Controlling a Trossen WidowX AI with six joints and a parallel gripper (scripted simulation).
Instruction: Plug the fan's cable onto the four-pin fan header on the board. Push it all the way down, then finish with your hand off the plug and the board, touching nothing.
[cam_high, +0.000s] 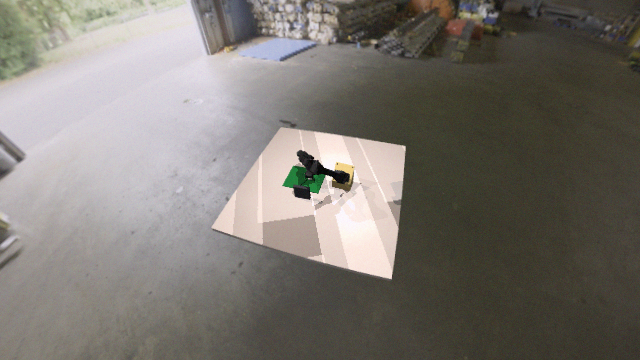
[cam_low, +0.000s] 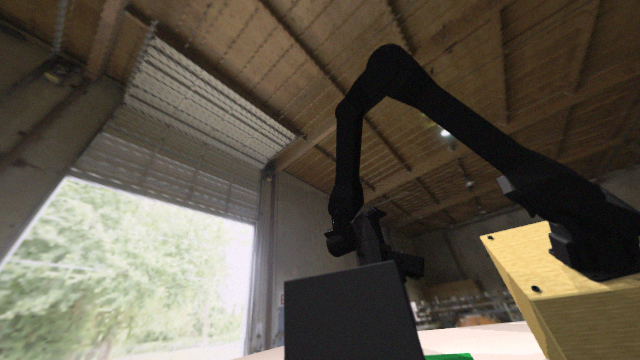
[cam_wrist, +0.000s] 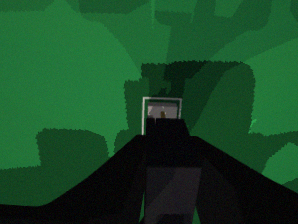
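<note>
Right now the dark fan plug is 10 mm ahead of my gripper tip and 10 mm above it. Also, from my gripper tip: black fan (10 mm ahead, 190 mm to the left, 20 mm above); white four-pin fan header (10 mm ahead, 40 mm below); green board (50 mm ahead, 10 mm to the left, 50 mm below).
</note>
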